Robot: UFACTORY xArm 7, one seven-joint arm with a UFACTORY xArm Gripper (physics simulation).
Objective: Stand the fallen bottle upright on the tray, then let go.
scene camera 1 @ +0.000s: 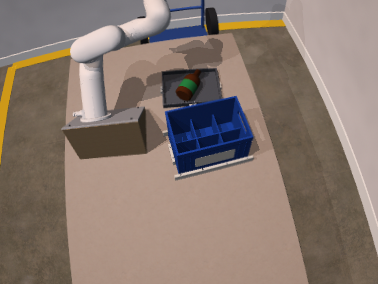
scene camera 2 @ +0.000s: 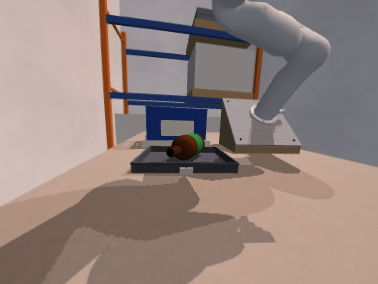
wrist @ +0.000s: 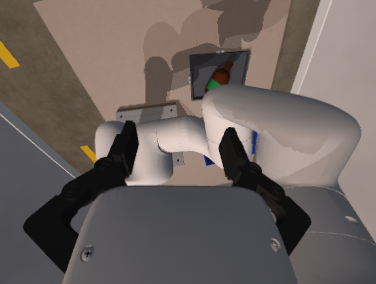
Scene:
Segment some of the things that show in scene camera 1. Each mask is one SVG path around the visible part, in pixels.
A dark tray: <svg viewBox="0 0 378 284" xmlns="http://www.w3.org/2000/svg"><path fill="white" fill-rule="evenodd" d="M217 68L198 69L201 71L199 75L200 85L189 101L180 99L176 94L176 89L184 77L188 74L194 74L196 69L162 71L163 108L186 107L189 104L200 104L222 99Z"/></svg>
A blue divided crate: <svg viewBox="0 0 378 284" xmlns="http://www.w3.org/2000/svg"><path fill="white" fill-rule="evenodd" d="M237 96L165 111L168 137L178 174L248 157L254 137Z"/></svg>

